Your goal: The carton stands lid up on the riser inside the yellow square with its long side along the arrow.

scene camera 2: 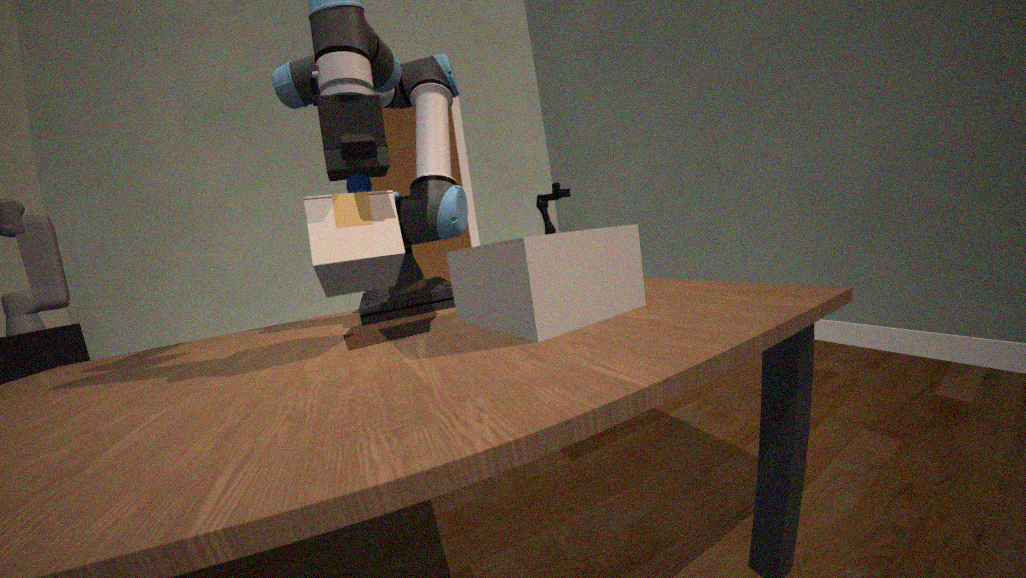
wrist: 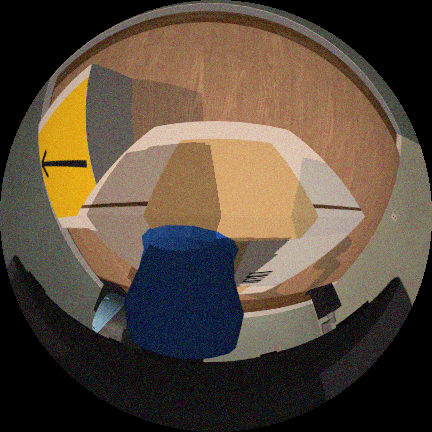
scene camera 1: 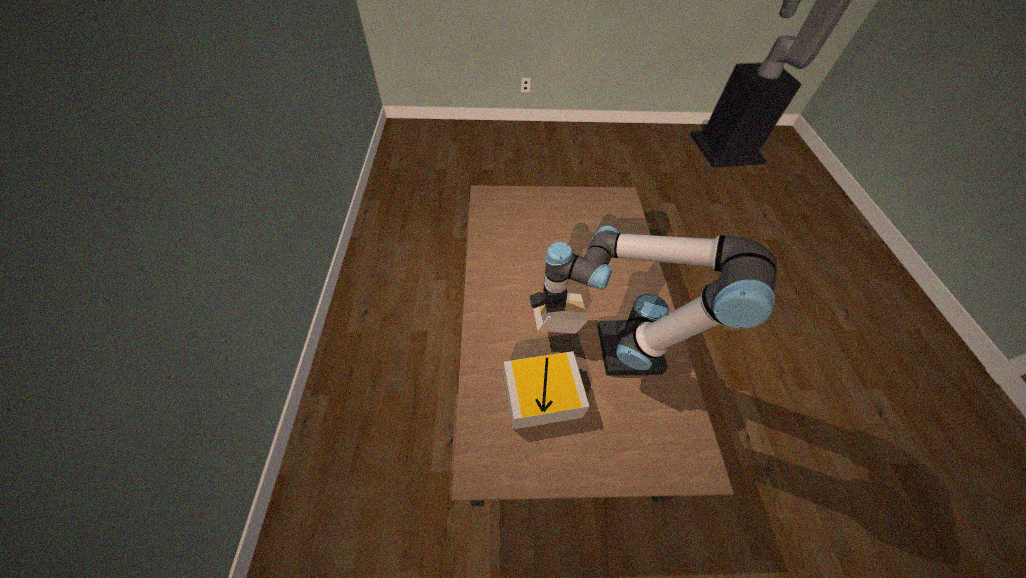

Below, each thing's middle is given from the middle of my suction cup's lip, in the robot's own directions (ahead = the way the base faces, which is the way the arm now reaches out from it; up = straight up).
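Labels:
The riser (scene camera 2: 538, 287) is 60 mm ahead of my suction cup, 160 mm below it and 240 mm to the left of it. As for the carton (scene camera 2: 356, 244), my suction cup is 40 mm past it, 20 mm to the left of it and 80 mm above it.

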